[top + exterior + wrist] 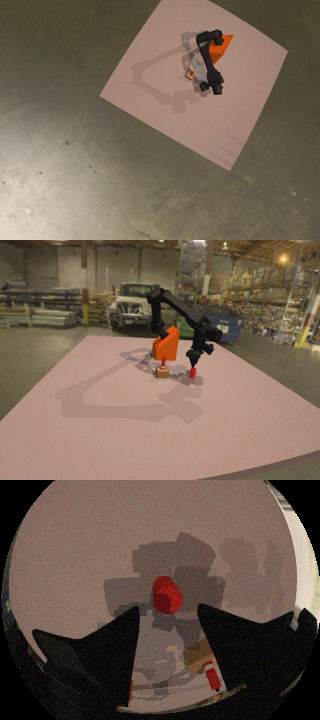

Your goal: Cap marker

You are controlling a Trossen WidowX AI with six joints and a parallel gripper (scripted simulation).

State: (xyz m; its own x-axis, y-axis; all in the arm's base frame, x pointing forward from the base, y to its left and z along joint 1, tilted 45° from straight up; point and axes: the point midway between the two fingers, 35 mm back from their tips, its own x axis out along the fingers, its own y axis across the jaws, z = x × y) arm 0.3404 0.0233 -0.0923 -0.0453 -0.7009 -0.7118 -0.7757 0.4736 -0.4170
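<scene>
My gripper tip is now 40 mm above the red cap. From my gripper tip the other things lie so: holder block 160 mm to the right, 50 mm below, 30 mm behind.
</scene>
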